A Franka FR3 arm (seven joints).
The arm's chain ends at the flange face. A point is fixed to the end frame.
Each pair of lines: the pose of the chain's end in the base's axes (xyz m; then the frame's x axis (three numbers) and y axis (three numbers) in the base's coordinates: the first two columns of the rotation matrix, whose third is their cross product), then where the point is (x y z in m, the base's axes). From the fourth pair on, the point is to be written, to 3 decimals.
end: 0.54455 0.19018 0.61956 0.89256 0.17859 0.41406 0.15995 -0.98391 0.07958
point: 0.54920 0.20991 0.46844
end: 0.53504 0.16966 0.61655 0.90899 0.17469 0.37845 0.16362 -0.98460 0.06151
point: 0.53336 0.19113 0.46560
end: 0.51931 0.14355 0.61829 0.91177 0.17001 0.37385 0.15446 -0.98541 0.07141
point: 0.51737 0.16345 0.46713
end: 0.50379 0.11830 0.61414 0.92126 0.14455 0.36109 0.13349 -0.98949 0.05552
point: 0.500 0.140 0.463
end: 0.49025 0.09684 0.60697 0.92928 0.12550 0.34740 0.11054 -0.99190 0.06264
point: 0.485 0.118 0.456
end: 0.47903 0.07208 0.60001 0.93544 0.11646 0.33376 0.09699 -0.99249 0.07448
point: 0.472 0.091 0.449
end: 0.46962 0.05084 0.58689 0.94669 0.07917 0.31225 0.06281 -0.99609 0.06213
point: 0.460 0.072 0.436
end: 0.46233 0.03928 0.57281 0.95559 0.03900 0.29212 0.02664 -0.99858 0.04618
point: 0.450 0.063 0.423
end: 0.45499 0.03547 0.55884 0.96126 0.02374 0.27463 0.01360 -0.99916 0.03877
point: 0.440 0.060 0.409
